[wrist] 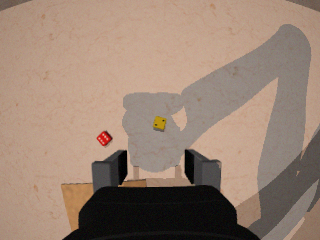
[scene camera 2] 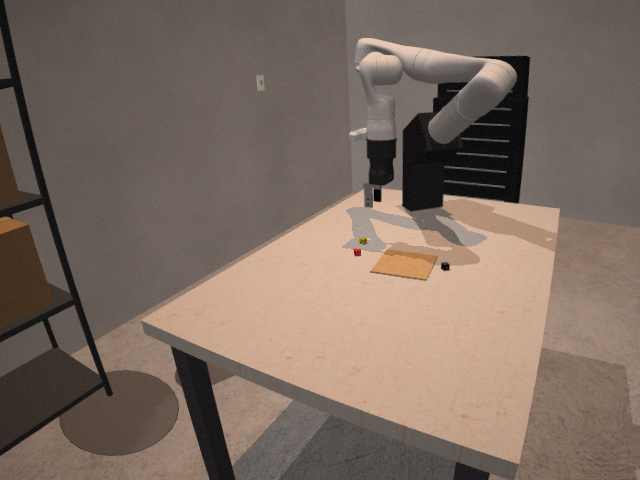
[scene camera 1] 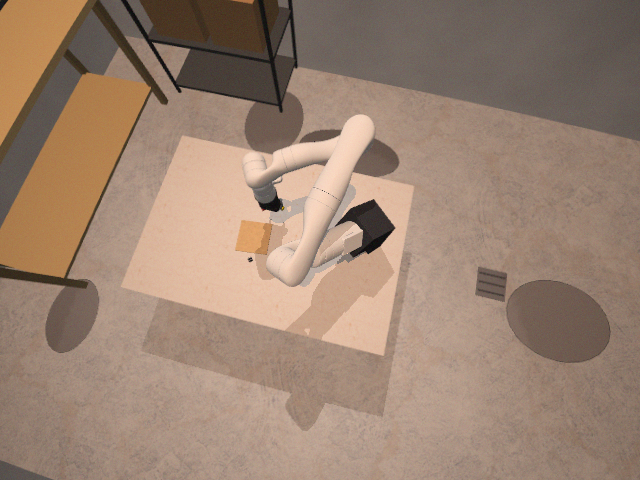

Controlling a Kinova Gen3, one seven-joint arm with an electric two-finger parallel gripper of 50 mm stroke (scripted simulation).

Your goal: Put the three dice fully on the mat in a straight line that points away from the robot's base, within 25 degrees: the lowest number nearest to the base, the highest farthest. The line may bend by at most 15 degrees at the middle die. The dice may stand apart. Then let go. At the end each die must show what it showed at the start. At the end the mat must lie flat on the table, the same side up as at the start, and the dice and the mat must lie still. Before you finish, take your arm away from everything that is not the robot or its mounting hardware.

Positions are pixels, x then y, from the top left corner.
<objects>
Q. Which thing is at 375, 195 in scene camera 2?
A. My gripper.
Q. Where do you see a tan square mat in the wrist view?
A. At 75, 196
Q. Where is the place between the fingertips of my gripper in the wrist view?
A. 155, 162
</objects>
